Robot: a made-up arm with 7 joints. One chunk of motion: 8 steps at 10 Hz.
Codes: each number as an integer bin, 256 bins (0 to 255) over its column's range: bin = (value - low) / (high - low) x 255, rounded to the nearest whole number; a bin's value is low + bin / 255 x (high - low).
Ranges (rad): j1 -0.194..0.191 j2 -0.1..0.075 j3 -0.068..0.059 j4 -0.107..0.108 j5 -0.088..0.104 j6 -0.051..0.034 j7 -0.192..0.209
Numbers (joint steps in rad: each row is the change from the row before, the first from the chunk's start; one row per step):
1: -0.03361 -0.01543 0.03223 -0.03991 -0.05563 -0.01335 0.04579
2: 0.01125 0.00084 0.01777 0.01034 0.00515 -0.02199 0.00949
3: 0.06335 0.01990 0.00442 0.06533 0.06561 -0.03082 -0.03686
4: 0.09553 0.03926 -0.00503 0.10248 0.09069 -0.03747 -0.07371
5: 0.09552 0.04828 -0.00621 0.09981 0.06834 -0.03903 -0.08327
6: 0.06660 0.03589 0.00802 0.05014 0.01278 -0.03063 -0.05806
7: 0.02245 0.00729 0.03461 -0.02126 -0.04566 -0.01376 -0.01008
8: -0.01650 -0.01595 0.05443 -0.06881 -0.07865 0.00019 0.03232
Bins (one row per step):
1: 106 123 201 80 43 113 151
2: 136 147 172 139 124 87 128
3: 170 175 145 204 204 61 99
4: 192 203 126 248 237 41 75
5: 192 216 124 245 208 36 69
6: 173 198 153 186 134 61 85
7: 143 156 206 102 56 112 116
8: 118 122 246 45 12 154 143

